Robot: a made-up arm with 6 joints.
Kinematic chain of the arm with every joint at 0, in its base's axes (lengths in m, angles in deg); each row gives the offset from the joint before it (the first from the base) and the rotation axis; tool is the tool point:
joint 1: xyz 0 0 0.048 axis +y
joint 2: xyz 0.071 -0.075 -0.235 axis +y
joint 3: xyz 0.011 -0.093 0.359 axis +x
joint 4: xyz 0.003 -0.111 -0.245 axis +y
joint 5: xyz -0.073 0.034 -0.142 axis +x
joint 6: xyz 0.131 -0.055 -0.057 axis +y
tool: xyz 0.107 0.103 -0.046
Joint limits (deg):
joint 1: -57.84..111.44
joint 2: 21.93..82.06
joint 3: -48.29..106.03
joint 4: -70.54..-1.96
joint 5: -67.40..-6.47
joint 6: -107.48..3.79
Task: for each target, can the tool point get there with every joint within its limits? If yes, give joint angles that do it. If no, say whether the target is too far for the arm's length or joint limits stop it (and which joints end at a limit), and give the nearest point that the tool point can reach.
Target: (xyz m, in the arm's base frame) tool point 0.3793 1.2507 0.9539
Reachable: no: too far | nearest point 0.3066 0.3271 0.4586 | short by 1.051 m
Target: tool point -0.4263 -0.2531 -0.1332
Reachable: yes | joints 85.66 62.71 -5.61 -11.99 -33.19 -42.37
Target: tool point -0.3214 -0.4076 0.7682
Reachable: no: joint limits stop it (at a limit: joint 1, joint 2, joint 4, joint 6) | nearest point -0.3922 -0.2842 0.2437 | short by 0.543 m
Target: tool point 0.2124 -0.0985 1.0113
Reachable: no: joint limits stop it (at a limit: joint 1, joint 2, joint 3, joint 5, joint 6) | nearest point 0.2701 0.0568 0.4766 | short by 0.560 m
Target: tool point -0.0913 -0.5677 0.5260
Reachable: no: joint limits stop it (at a limit: joint 1, joint 2, joint 3, joint 4, joint 5, joint 6) | nearest point 0.2514 -0.4004 0.4459 | short by 0.390 m
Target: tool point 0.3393 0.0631 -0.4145
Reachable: yes | joints 17.07 64.15 89.92 -51.47 -43.70 -42.37
